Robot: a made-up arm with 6 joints.
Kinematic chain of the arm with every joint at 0, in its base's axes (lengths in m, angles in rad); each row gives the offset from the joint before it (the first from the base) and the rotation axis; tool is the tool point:
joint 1: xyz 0 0 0.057 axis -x
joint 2: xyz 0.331 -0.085 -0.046 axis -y
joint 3: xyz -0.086 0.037 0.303 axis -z
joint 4: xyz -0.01 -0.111 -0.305 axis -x
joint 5: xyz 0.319 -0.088 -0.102 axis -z
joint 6: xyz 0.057 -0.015 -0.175 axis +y
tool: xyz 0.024 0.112 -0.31
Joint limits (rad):
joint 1: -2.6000..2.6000
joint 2: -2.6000..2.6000
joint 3: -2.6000..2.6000
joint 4: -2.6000..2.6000
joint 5: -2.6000..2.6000
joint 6: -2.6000..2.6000
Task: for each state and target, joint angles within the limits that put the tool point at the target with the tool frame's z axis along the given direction. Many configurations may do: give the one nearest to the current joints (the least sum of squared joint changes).
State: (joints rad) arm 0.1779 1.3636 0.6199 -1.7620 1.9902 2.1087
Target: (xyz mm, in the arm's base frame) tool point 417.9 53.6 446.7 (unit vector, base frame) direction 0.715 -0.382 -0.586
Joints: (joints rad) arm 0.1556 1.1259 0.5381 -1.5346 1.6600 1.2133
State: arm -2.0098 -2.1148 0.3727 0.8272 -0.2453 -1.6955
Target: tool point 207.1 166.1 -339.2 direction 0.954 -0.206 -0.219
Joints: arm -2.1957 -2.6000 1.0700 1.1353 -0.9549 -2.3394
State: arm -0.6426 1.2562 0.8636 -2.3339 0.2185 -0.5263
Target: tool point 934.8 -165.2 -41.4 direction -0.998 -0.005 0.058
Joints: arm -1.3134 0.4288 0.4941 -1.9247 0.5811 -1.3644
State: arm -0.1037 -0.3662 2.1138 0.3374 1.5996 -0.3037
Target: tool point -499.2 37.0 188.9 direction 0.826 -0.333 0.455
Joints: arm -0.2524 -0.8369 2.4928 0.3344 1.6437 0.0657
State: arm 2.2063 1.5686 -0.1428 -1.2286 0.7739 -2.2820
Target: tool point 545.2 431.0 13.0 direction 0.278 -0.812 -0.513
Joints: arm 1.8639 1.5403 -0.7095 -0.5041 1.5739 -2.3765
